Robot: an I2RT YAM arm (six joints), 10 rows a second.
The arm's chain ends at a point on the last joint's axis. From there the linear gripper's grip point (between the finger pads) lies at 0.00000 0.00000 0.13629 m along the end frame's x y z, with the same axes.
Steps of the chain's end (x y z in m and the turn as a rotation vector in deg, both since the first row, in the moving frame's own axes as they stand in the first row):
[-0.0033, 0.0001, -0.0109, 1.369, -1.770, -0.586]
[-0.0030, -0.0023, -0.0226, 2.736, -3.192, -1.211]
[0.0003, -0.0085, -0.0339, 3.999, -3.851, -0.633]
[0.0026, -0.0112, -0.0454, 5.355, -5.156, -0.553]
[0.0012, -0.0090, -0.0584, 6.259, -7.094, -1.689]
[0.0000, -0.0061, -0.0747, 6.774, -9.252, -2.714]
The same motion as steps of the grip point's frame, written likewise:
[-0.0075, -0.0031, -0.0110, 1.369, -1.770, -0.586]
[-0.0107, -0.0087, -0.0230, 2.736, -3.192, -1.211]
[-0.0089, -0.0179, -0.0345, 3.999, -3.851, -0.633]
[-0.0097, -0.0238, -0.0465, 5.355, -5.156, -0.553]
[-0.0158, -0.0236, -0.0603, 6.259, -7.094, -1.689]
[-0.0222, -0.0216, -0.0774, 6.774, -9.252, -2.714]

